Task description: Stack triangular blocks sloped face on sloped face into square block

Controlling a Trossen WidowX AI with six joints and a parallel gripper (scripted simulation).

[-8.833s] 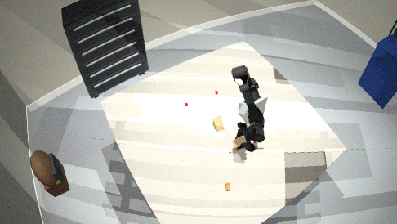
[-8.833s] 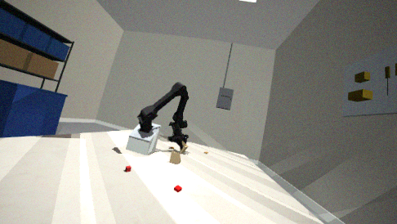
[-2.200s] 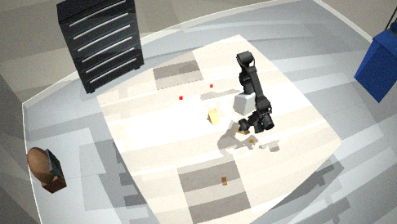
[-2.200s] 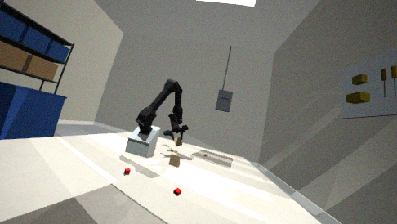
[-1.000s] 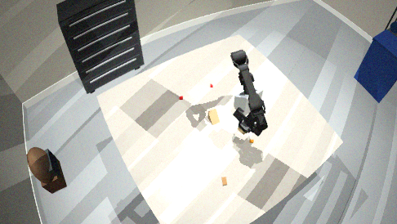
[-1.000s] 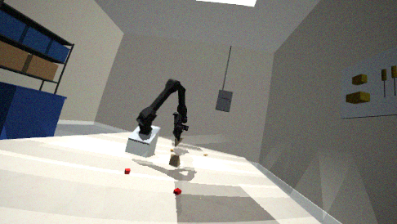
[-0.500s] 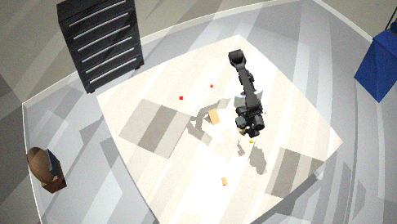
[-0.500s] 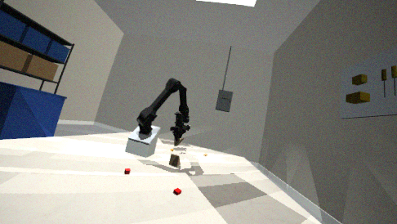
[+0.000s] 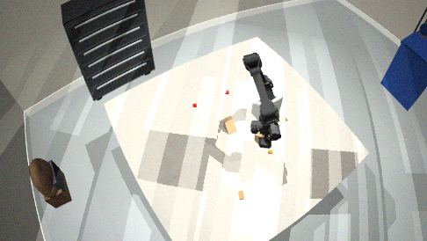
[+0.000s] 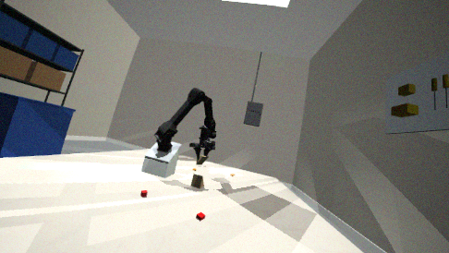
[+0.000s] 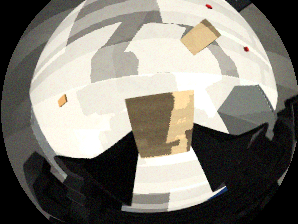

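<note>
The small yellow piece lies 90 mm below my gripper tip, 60 mm to the left of it and 40 mm behind it. Also, from my gripper tip: tan triangular block 10 mm above.
</note>
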